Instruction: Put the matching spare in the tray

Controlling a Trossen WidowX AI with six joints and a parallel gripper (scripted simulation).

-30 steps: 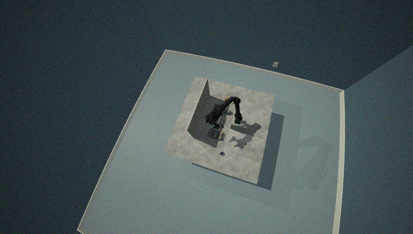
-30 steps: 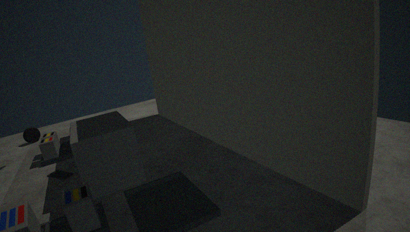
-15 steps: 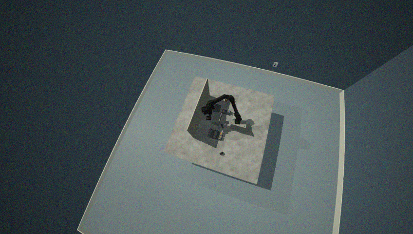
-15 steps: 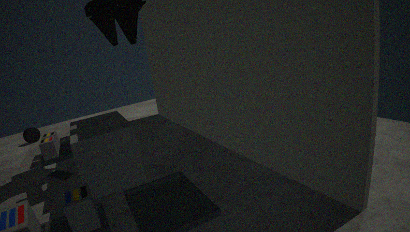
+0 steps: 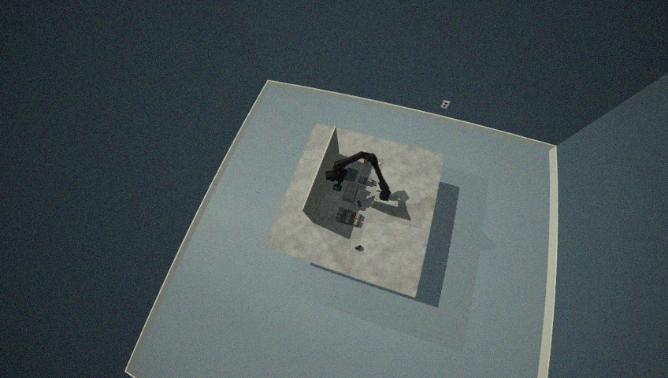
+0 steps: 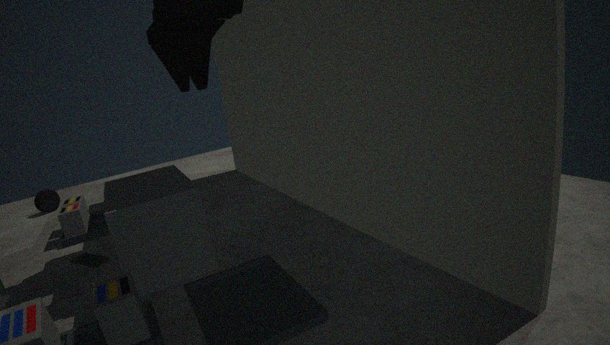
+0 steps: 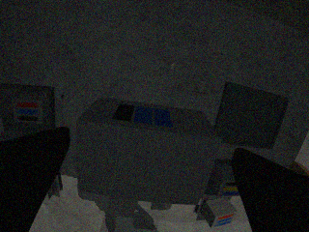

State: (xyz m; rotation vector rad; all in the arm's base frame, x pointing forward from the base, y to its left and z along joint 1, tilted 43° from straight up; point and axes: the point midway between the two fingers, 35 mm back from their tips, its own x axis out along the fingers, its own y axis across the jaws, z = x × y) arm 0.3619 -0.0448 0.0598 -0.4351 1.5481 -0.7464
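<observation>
My gripper tip is 10 cm past the grey spare block, 19 cm to the right of it and 15 cm above it. Round my gripper tip: dark flat tray (6 cm behind, 17 cm to the right, 20 cm below); then upright wall (14 cm ahead, 3 cm to the right, 2 cm above).
</observation>
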